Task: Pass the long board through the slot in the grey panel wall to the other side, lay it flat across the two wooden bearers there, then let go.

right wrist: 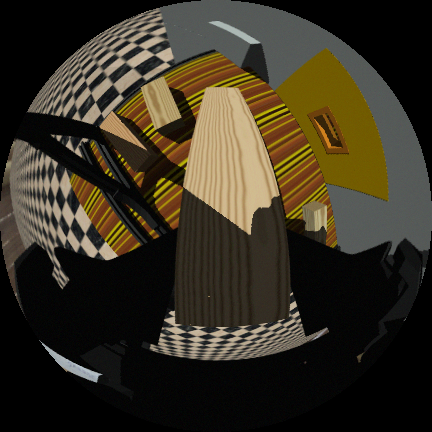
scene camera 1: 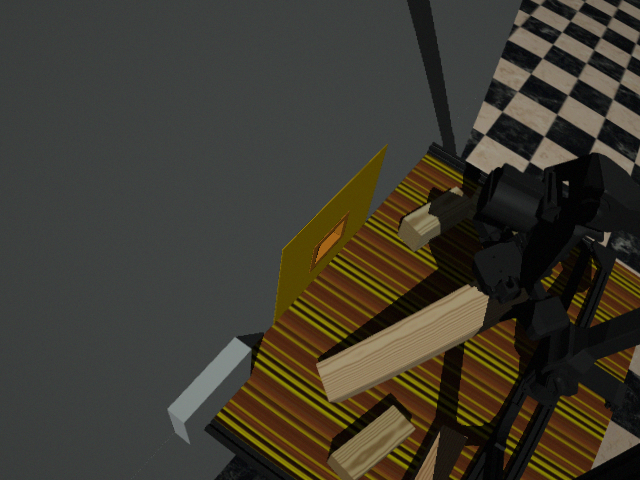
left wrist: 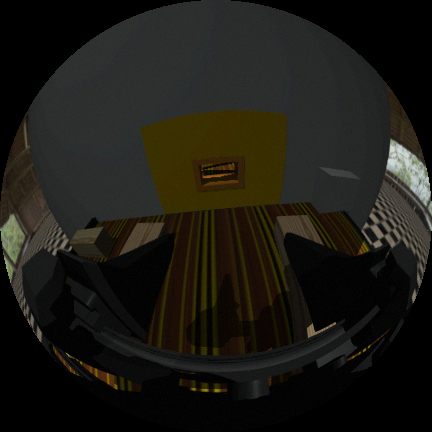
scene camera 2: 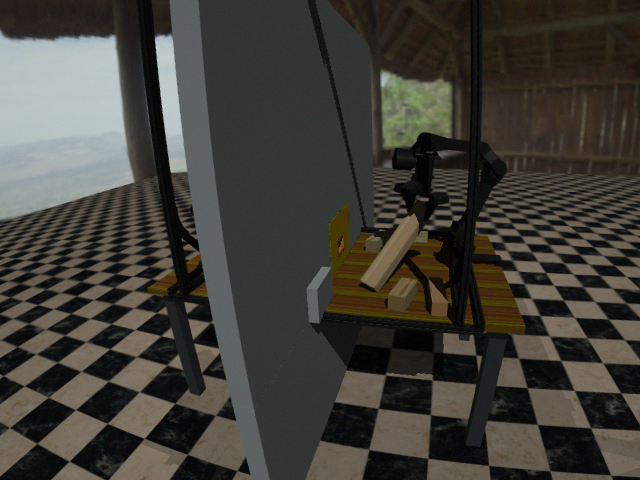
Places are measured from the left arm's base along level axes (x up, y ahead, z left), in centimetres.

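Where they show: left gripper, between the fingertips: [left wrist: 230, 239]; right gripper, between the fingertips: [right wrist: 230, 232] [scene camera 2: 417, 218]; right arm's base, origin of its link: [scene camera 1: 542, 385].
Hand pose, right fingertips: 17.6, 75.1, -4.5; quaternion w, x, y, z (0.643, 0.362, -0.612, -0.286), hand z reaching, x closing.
Observation:
Things, the pixels of their top centre, and the offset from my right fingertips, as dx, dy, dz. "*": a spot on its surface instead.
- yellow square, a spot on its surface: [scene camera 1: 299, 268] * -9.3, -26.7, -7.3
- grey block, a spot on its surface: [scene camera 1: 209, 379] * -9.5, -25.3, -29.9
The long pale board [scene camera 1: 403, 343] [scene camera 2: 392, 253] [right wrist: 230, 150] is tilted above the striped table, its free end low and pointing beside the slot. My right gripper [scene camera 1: 509, 302] [scene camera 2: 421, 204] [right wrist: 230, 232] is shut on its other, raised end. The slot's orange frame [left wrist: 196, 175] [right wrist: 337, 150] sits in a yellow square [scene camera 1: 299, 268] [scene camera 2: 338, 222] on the grey panel wall [scene camera 1: 155, 155] [scene camera 2: 284, 155] [left wrist: 215, 60]. In the left wrist view, my left gripper [left wrist: 230, 239] is open and empty on the other side. Two wooden bearers, one at left [left wrist: 145, 232] and one at right [left wrist: 300, 227], lie behind its fingers, partly hidden.
Right arm's side: loose wooden blocks lie at the front [scene camera 1: 372, 439] [scene camera 2: 402, 294] [right wrist: 162, 105], beside that [scene camera 2: 438, 299] [right wrist: 125, 135] and near the wall [scene camera 1: 423, 224] [scene camera 2: 373, 243] [right wrist: 315, 215]. A grey block [scene camera 1: 209, 379] [scene camera 2: 319, 294] juts from the wall. Another block [left wrist: 90, 240] lies beyond it.

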